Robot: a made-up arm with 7 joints.
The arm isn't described. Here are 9 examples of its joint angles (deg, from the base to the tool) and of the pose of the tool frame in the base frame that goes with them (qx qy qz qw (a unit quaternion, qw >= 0); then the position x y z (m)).
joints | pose
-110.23 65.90 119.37 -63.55 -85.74 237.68 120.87 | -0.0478 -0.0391 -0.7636 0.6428 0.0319 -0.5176 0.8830
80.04 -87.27 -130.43 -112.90 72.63 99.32 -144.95 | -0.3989 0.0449 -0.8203 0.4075 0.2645 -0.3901 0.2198
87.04 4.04 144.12 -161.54 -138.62 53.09 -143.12 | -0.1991 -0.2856 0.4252 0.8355 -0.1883 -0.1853 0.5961
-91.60 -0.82 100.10 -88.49 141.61 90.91 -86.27 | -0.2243 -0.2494 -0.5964 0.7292 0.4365 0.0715 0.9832
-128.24 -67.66 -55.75 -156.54 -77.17 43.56 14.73 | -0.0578 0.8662 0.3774 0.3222 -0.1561 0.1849 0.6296
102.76 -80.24 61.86 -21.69 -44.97 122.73 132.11 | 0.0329 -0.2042 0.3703 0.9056 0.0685 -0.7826 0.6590
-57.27 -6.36 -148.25 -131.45 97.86 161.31 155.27 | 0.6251 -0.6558 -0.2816 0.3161 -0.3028 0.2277 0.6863
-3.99 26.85 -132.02 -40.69 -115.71 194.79 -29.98 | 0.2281 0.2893 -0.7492 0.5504 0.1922 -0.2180 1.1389
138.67 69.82 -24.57 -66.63 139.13 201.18 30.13 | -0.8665 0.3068 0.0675 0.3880 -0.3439 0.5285 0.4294
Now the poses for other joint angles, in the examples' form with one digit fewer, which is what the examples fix.
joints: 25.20 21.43 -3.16 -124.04 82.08 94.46 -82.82
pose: -0.680 -0.344 -0.006 0.647 0.444 0.178 0.578
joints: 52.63 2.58 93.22 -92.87 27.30 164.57 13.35
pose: -0.462 -0.652 0.096 0.594 -0.300 0.267 1.014
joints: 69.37 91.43 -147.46 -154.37 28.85 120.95 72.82
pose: 0.091 -0.886 0.430 0.149 0.183 0.056 0.763
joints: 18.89 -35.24 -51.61 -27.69 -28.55 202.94 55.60
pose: -0.184 -0.059 0.981 0.029 -0.324 -0.160 1.134
